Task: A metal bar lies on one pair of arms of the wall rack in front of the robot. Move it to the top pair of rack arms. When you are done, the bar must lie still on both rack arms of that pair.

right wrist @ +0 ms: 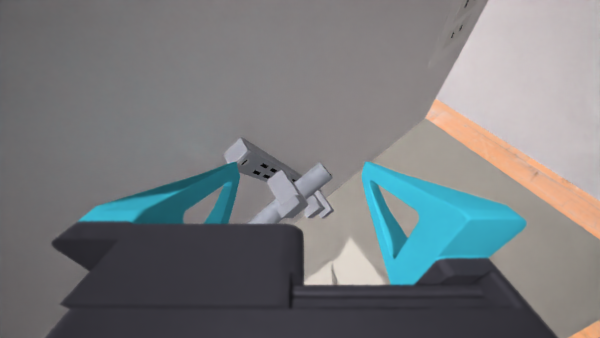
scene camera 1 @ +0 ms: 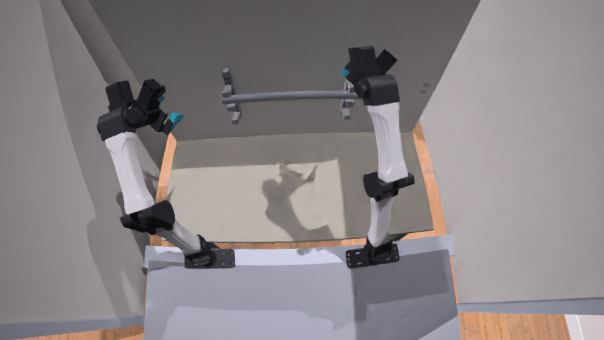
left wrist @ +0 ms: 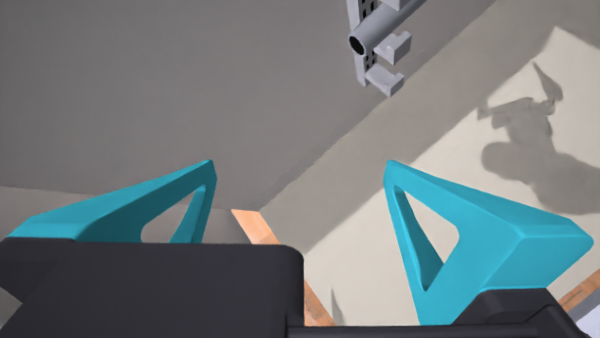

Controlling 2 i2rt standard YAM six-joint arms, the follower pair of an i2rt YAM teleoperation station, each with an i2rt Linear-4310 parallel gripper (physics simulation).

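Observation:
The grey metal bar (scene camera 1: pixel 290 95) (left wrist: pixel 377 30) (right wrist: pixel 316 179) lies level across the wall rack (scene camera 1: pixel 226 74) (left wrist: pixel 361 71) (right wrist: pixel 254 159), on the middle pair of arms. One rack arm shows above it and one below its support on each side; the top pair is bare. My left gripper (scene camera 1: pixel 169 108) (left wrist: pixel 299 169) is open and empty, left of the bar's left end and apart from it. My right gripper (right wrist: pixel 300 169) is open near the bar's right end, which shows beyond the fingertips in the right wrist view. In scene camera 1 the right arm hides that end.
Side walls (scene camera 1: pixel 525 150) stand at left and right. A wall outlet (scene camera 1: pixel 425 88) (right wrist: pixel 457 31) is right of the rack. A beige mat (scene camera 1: pixel 215 210) lies on the floor below, with arm shadows on it. The grey table (scene camera 1: pixel 240 295) carries both arm bases.

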